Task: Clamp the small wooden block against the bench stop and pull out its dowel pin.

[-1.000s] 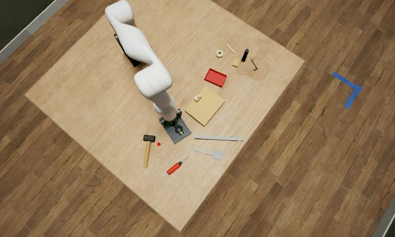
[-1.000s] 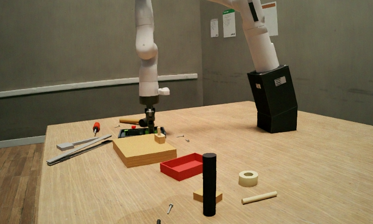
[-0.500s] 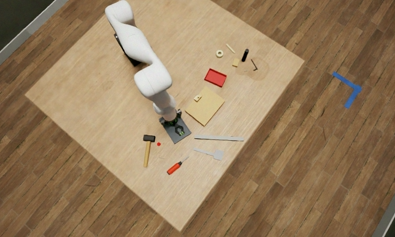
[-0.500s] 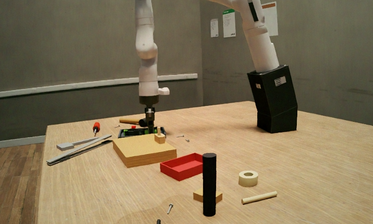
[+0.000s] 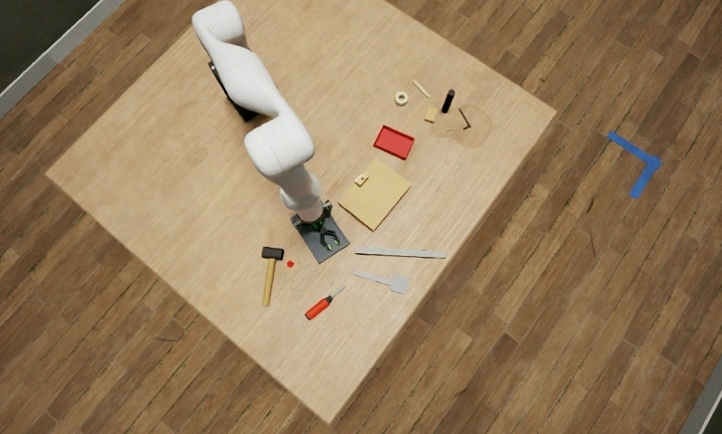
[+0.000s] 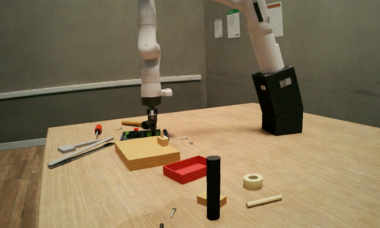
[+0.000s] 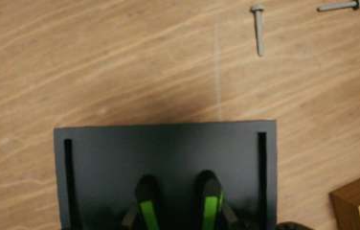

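My gripper is now 30 mm short of the grey tray, 20 mm to the left of it and 10 mm above it. The rest, counted from my hand: wooden block (50 mm ahead, 200 mm to the left, 20 mm above); then tan bench board (100 mm ahead, 190 mm to the left); then dowel pin (50 mm ahead, 200 mm to the left, 40 mm above).
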